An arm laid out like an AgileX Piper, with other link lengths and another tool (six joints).
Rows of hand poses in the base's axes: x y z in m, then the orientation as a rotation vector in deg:
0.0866, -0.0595, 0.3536, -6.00, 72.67, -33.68
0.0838, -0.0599, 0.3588, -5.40, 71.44, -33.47
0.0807, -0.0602, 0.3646, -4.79, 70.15, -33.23
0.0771, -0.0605, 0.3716, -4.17, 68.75, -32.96
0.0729, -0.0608, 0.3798, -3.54, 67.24, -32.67
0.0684, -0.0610, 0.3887, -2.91, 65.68, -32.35
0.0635, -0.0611, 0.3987, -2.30, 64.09, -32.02
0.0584, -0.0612, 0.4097, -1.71, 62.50, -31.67
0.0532, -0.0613, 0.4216, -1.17, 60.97, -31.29
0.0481, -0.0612, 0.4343, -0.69, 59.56, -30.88
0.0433, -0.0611, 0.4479, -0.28, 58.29, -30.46
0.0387, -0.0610, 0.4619, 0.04, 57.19, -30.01
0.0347, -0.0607, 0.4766, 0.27, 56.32, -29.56
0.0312, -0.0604, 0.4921, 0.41, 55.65, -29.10
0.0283, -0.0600, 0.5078, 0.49, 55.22, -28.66
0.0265, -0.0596, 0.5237, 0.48, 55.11, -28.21
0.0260, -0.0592, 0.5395, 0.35, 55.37, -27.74
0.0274, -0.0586, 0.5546, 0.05, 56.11, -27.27
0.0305, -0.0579, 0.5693, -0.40, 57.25, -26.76
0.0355, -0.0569, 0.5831, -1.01, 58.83, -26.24
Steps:
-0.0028, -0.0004, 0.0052, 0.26, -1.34, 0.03
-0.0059, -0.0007, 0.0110, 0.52, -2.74, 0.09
-0.0095, -0.0010, 0.0180, 0.79, -4.25, 0.18
-0.0137, -0.0013, 0.0262, 1.05, -5.87, 0.29
-0.0182, -0.0015, 0.0351, 1.32, -7.54, 0.43
-0.0231, -0.0016, 0.0451, 1.57, -9.23, 0.58
-0.0282, -0.0017, 0.0561, 1.81, -10.92, 0.76
-0.0334, -0.0018, 0.0680, 2.06, -12.54, 0.98
-0.0385, -0.0017, 0.0807, 2.31, -14.03, 1.23
-0.0433, -0.0016, 0.0943, 2.54, -15.37, 1.50
-0.0479, -0.0015, 0.1083, 2.77, -16.53, 1.83
-0.0519, -0.0012, 0.1230, 2.98, -17.45, 2.17
-0.0554, -0.0009, 0.1385, 3.19, -18.16, 2.54
-0.0583, -0.0005, 0.1542, 3.40, -18.62, 2.90
-0.0601, -0.0001, 0.1701, 3.62, -18.75, 3.27
-0.0606, 0.0003, 0.1859, 3.85, -18.50, 3.67
-0.0592, 0.0009, 0.2010, 4.07, -17.74, 4.10
-0.0561, 0.0016, 0.2157, 4.30, -16.57, 4.58
-0.0511, 0.0026, 0.2295, 4.52, -14.93, 5.09

